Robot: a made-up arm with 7 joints.
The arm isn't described. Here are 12 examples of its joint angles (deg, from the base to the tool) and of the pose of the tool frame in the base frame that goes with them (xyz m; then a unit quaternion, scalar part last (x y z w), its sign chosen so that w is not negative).
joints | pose
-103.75 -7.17 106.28 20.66 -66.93 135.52 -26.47 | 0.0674 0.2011 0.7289 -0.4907 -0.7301 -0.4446 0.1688
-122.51 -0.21 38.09 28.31 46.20 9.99 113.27 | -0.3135 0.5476 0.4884 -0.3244 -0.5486 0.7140 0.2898
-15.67 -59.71 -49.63 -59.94 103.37 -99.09 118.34 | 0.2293 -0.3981 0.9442 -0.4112 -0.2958 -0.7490 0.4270
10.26 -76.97 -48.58 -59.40 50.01 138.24 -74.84 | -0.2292 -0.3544 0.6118 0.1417 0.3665 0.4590 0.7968
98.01 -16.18 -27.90 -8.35 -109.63 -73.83 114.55 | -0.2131 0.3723 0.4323 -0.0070 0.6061 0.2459 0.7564
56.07 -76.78 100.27 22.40 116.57 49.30 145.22 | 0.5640 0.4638 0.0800 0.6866 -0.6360 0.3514 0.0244
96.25 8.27 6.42 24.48 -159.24 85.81 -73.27 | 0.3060 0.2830 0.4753 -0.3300 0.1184 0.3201 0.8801
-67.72 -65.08 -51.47 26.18 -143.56 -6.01 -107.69 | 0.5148 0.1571 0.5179 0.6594 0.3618 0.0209 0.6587
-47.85 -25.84 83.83 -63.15 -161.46 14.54 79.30 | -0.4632 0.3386 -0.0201 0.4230 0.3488 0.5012 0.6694
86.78 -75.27 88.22 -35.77 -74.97 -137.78 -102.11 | 0.3197 0.3744 0.2218 -0.3966 -0.0371 -0.9047 0.1512
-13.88 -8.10 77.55 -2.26 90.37 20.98 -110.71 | -0.4450 0.3691 -0.3082 0.2048 -0.4258 0.3102 0.8250
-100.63 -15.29 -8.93 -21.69 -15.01 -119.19 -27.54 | -0.3201 0.2465 0.0158 0.8864 -0.3879 0.1525 0.2015
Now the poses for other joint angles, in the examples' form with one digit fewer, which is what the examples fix.
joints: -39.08 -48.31 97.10 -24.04 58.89 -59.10 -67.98
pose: -0.676 0.526 -0.181 0.501 -0.268 0.699 0.433
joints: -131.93 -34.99 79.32 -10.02 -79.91 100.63 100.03
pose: -0.104 0.279 0.629 0.875 -0.082 0.421 0.225
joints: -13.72 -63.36 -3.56 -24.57 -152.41 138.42 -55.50
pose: 0.327 -0.109 0.469 -0.394 0.500 -0.086 0.767
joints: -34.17 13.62 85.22 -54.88 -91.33 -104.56 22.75
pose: -0.450 0.339 0.307 0.435 -0.017 -0.189 0.881
